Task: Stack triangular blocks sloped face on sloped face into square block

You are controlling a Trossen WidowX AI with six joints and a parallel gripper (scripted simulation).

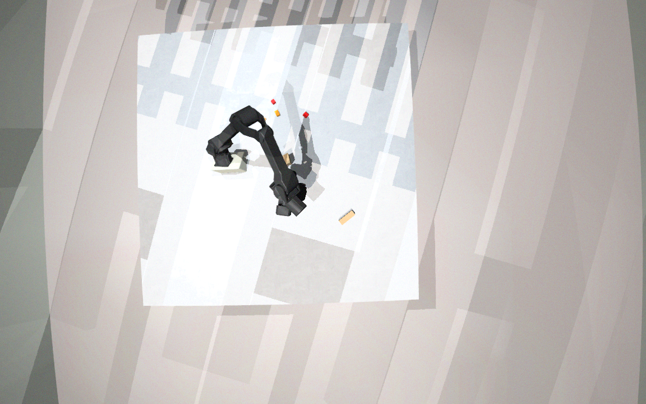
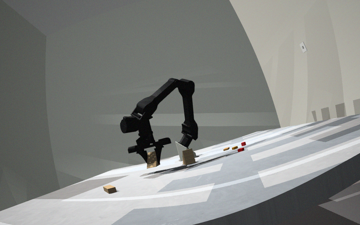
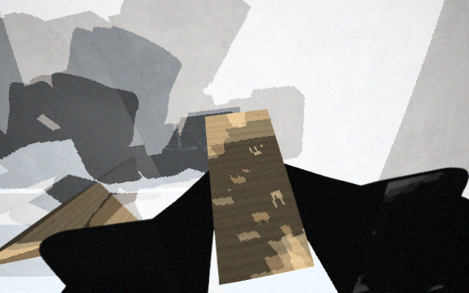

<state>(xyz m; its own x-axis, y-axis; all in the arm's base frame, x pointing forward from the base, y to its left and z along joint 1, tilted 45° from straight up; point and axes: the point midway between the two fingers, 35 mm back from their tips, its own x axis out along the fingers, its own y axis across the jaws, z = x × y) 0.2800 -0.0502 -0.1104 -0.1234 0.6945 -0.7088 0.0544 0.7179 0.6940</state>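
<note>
Now: the tan wooden triangular block 1 cm above my gripper tip. The rest, counted from my gripper tip: orange piece: 8 cm behind, 36 cm to the left, 3 cm below; then low tan block: 27 cm ahead, 9 cm to the right, 3 cm below.
</note>
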